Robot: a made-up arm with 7 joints. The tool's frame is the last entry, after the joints. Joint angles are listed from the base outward. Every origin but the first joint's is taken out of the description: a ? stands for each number. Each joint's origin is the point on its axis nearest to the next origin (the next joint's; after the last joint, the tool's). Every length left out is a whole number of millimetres.
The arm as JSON. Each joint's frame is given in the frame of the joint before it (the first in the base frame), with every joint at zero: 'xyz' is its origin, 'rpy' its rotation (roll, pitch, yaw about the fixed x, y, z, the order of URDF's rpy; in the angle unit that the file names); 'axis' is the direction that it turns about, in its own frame. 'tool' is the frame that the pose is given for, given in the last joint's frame.
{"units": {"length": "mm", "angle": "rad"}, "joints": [
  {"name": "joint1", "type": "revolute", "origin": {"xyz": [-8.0, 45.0, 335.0], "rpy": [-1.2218, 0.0, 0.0]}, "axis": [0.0, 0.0, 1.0]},
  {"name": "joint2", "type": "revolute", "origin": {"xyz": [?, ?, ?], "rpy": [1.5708, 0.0, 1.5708]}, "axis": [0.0, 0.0, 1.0]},
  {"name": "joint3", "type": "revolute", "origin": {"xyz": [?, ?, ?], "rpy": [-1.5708, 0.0, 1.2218]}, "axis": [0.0, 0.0, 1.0]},
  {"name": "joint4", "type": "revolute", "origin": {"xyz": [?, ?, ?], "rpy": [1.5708, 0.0, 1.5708]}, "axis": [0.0, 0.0, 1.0]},
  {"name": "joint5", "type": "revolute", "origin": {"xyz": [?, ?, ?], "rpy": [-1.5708, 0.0, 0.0]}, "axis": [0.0, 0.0, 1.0]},
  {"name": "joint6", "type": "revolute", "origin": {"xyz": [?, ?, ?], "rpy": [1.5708, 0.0, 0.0]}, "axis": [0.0, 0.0, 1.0]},
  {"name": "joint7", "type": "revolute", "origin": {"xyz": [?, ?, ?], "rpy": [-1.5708, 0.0, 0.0]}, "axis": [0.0, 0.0, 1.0]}
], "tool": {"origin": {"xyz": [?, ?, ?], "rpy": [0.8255, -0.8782, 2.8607]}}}
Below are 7 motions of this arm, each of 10 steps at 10 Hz.
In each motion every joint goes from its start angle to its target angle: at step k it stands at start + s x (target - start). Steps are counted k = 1, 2, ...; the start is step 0. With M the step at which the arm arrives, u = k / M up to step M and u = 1 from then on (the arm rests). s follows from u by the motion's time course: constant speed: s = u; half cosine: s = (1 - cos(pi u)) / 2; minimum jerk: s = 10 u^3 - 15 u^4 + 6 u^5.
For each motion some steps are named. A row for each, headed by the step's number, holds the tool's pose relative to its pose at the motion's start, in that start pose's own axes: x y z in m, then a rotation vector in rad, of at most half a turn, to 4 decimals.
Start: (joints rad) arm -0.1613 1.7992 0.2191 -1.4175 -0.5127 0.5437 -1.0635
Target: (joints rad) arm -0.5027 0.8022 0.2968 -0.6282 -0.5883 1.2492 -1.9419
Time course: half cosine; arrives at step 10
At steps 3, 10:
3: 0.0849 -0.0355 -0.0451 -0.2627 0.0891 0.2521
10: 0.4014 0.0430 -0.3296 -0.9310 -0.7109 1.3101

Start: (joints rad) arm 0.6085 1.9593 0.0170 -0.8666 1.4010 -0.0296 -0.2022
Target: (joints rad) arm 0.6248 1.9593 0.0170 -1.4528 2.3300 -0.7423 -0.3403
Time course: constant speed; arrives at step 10
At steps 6, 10:
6: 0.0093 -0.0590 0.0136 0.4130 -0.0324 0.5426
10: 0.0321 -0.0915 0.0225 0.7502 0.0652 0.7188

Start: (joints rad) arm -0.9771 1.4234 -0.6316 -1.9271 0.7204 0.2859 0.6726
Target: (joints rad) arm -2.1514 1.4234 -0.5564 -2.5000 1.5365 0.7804 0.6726
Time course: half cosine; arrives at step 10
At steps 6, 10:
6: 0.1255 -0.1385 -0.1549 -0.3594 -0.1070 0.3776
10: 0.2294 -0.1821 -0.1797 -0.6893 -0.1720 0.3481

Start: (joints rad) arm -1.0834 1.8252 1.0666 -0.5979 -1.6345 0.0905 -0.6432
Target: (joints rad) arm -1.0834 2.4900 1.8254 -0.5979 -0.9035 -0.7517 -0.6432
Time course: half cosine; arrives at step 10
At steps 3, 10:
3: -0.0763 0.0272 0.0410 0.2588 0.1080 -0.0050
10: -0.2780 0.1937 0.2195 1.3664 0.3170 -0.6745

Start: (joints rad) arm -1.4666 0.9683 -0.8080 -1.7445 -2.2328 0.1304 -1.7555
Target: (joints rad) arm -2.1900 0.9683 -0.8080 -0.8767 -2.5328 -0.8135 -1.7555
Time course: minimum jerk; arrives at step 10
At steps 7, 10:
7: 0.0358 -0.2767 -0.0822 0.3234 -0.9159 -0.4428
10: 0.0449 -0.3329 -0.0765 0.4646 -1.0741 -0.4480

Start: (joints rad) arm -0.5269 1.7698 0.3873 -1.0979 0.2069 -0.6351 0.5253
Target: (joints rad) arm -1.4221 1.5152 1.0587 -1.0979 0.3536 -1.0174 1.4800
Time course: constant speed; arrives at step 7
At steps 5, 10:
5: -0.0393 -0.0215 -0.0599 0.9115 -0.8664 0.6627
10: -0.0364 -0.0224 -0.0901 0.9997 -1.2818 1.0245

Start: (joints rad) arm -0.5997 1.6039 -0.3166 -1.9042 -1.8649 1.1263 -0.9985
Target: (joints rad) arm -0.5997 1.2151 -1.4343 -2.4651 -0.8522 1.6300 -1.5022
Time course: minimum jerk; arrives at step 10
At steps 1, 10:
1: 0.0011 0.0030 0.0001 0.0063 -0.0018 0.0120
10: -0.0003 0.2755 0.1017 0.8610 -1.0769 1.0507

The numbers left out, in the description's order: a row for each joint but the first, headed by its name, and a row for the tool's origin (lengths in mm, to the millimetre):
joint2: -19.0 10.0 0.0
joint3: 469.0 -143.0 0.0
joint4: -16.0 -58.0 0.0
joint5: 19.0 -118.0 0.0
joint6: -7.0 28.0 0.0
joint7: 22.0 19.0 0.0
tool: 25.0 -30.0 0.0

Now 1 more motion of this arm.
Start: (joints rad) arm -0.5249 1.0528 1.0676 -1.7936 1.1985 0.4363 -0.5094
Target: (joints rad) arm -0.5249 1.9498 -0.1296 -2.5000 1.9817 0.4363 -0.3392
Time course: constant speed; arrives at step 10
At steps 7, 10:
7: 0.0021 -0.1387 -0.1597 -0.8331 0.7804 0.7296
10: 0.0429 -0.1688 -0.2146 -1.0655 1.3629 0.6733

